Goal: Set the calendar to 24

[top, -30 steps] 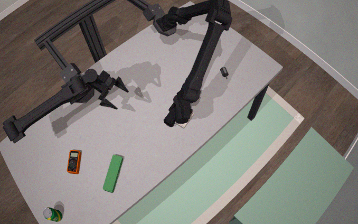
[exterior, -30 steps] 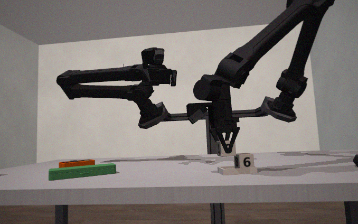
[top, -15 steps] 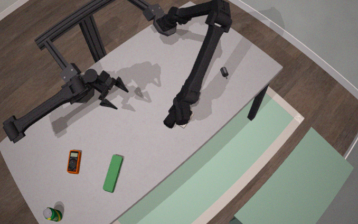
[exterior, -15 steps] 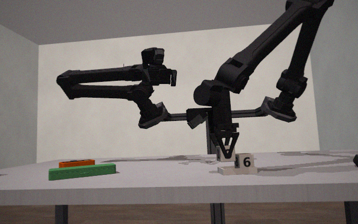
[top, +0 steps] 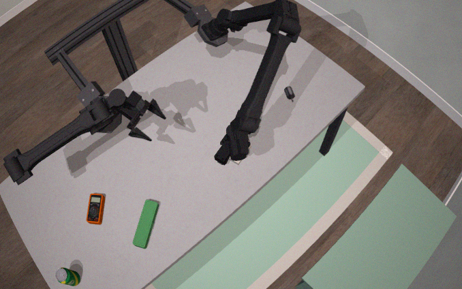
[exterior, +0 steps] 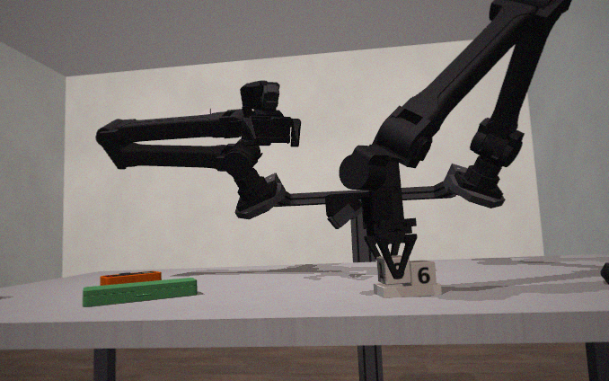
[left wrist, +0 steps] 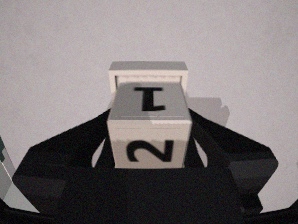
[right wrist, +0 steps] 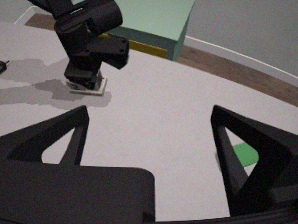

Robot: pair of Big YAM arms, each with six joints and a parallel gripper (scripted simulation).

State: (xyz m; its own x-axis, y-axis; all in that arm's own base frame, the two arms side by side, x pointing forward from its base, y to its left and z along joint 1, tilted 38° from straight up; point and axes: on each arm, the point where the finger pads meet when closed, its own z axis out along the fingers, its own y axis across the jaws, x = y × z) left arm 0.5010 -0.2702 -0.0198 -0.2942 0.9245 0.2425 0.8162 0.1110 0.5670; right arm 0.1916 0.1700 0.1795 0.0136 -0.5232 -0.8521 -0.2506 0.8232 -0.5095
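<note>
Now: left hand 3 cm above the calendar tray and 2 cm to the right of it. From my left hand the other things lie so: green box: 47 cm to the right, 4 cm behind, 2 cm below; then dark object: 39 cm to the left, 3 cm behind, 2 cm below.
</note>
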